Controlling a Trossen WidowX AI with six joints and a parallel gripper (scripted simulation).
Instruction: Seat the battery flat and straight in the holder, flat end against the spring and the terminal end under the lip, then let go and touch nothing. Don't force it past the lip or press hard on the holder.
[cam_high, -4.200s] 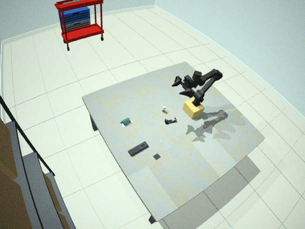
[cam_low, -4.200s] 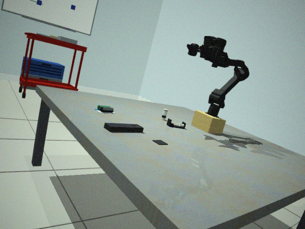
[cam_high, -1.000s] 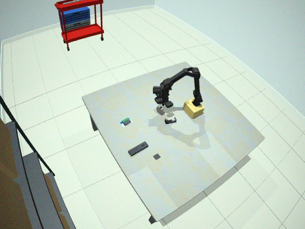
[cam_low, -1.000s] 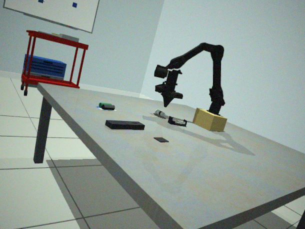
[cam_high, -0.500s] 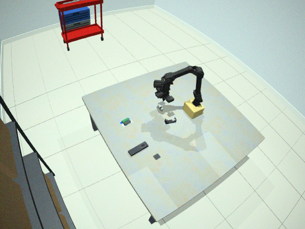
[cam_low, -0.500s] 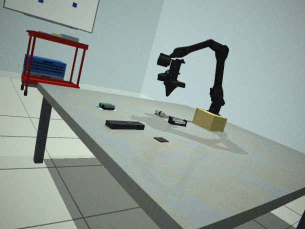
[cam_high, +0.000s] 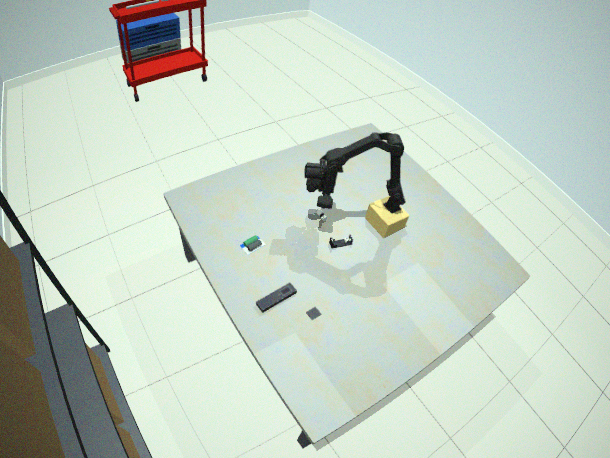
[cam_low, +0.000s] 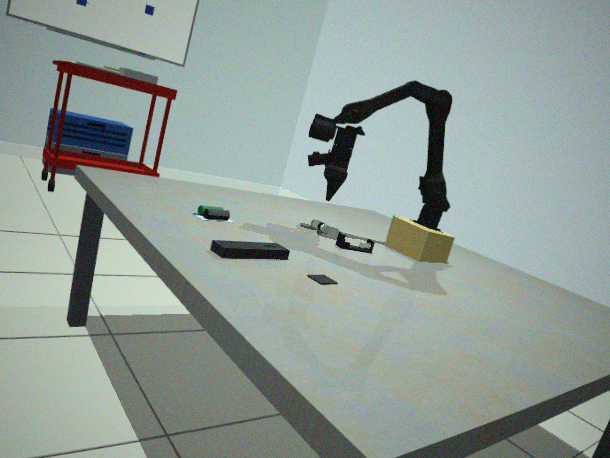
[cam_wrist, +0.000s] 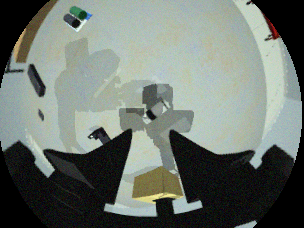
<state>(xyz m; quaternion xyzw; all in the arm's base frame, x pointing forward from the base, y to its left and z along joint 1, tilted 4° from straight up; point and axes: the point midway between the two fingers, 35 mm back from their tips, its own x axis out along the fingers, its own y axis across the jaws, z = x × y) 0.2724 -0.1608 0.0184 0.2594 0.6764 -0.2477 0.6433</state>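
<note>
Right now the battery is 10 mm behind my gripper tip, 10 mm to the right of it and 80 mm below it. Round my gripper tip: long black bar 390 mm ahead, 250 mm to the left, 80 mm below; then white card 340 mm ahead, 20 mm to the right, 80 mm below; then small dark square plate 300 mm ahead, 380 mm to the left, 90 mm below.
</note>
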